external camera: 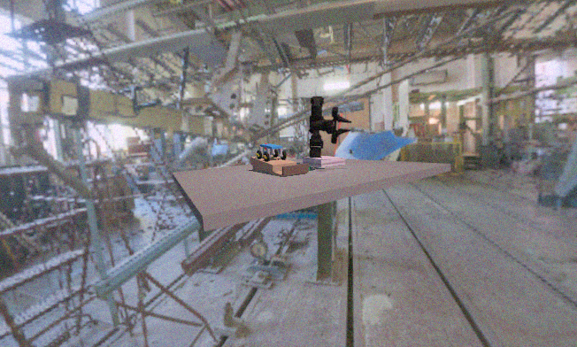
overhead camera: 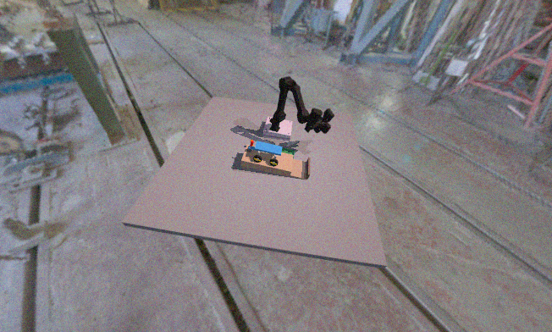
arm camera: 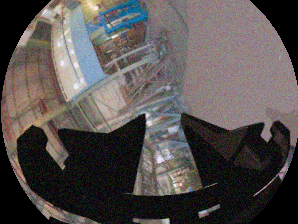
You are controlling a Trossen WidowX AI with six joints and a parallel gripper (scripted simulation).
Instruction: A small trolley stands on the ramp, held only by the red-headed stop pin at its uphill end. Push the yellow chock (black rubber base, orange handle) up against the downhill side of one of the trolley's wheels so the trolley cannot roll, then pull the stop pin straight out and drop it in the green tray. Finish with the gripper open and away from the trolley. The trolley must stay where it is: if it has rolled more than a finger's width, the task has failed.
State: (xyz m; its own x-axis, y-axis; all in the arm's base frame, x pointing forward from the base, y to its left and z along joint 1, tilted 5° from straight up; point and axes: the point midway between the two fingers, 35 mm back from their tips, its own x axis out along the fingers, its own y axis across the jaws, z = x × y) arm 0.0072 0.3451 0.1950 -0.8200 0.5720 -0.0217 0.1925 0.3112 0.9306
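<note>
Right now the red-headed stop pin is 42 cm to the right of my gripper tip, 36 cm ahead of it and 10 cm below it. The rest, counted from my gripper tip: raised end stop (30 cm ahead, 20 cm below, 5 cm to the right); blue trolley (36 cm ahead, 32 cm to the right, 12 cm below); yellow chock (46 cm to the right, 25 cm ahead, 21 cm below).
</note>
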